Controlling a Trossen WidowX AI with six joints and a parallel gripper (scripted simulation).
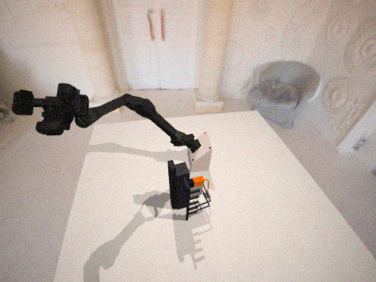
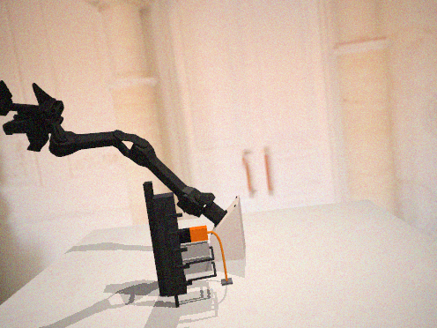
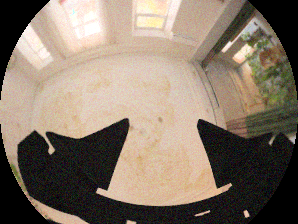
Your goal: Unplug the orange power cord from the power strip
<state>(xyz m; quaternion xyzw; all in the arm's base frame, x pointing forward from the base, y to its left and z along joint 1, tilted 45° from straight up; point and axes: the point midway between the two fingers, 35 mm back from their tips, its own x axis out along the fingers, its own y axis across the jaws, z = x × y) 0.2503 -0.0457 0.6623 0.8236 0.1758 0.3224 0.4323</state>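
The orange plug is 45 cm below my gripper tip, 40 cm to the left of it and 4 cm ahead of it.
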